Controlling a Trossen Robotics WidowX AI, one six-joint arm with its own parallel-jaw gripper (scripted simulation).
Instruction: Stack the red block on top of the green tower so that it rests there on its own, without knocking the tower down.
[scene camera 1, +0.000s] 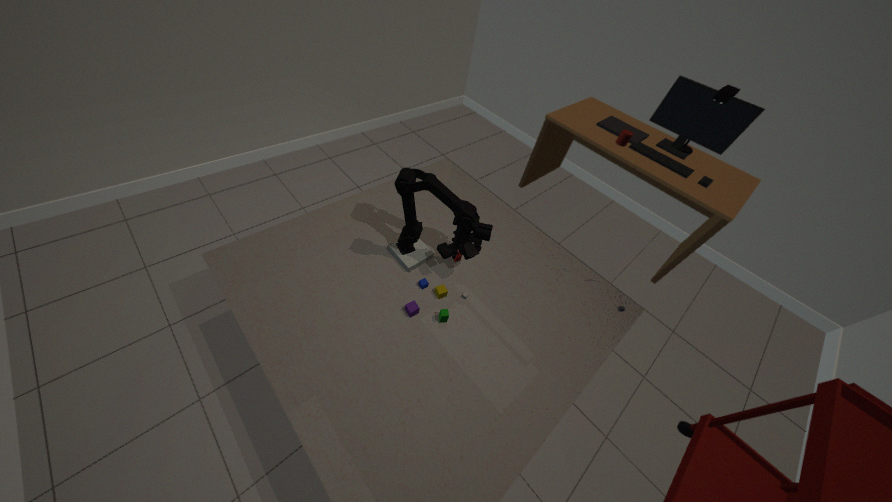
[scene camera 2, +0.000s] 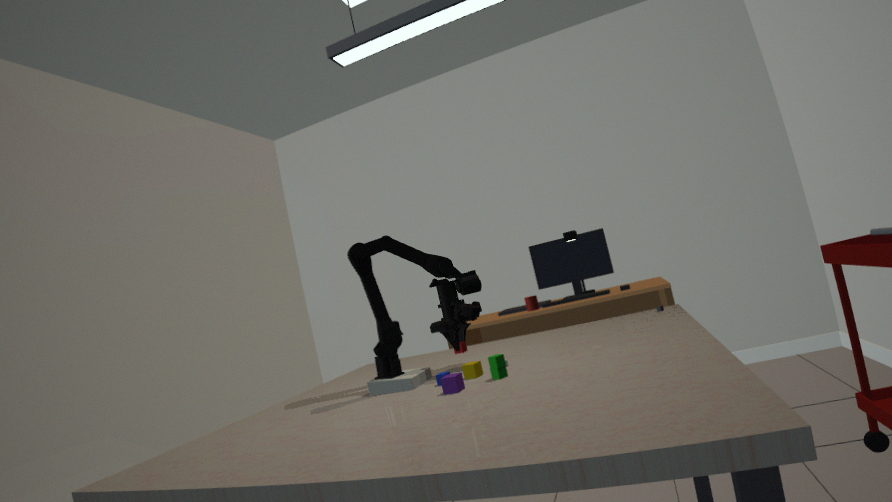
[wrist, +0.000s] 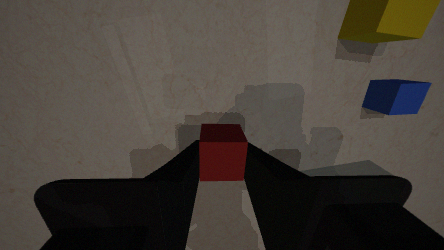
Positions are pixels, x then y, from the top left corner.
My gripper (wrist: 220, 146): 12 cm from the lens. A red block (wrist: 222, 147) is 9 cm from the lens. A blue block (wrist: 391, 96): 21 cm from the lens. The marked spots on the red block and the blue block are 17 cm apart.
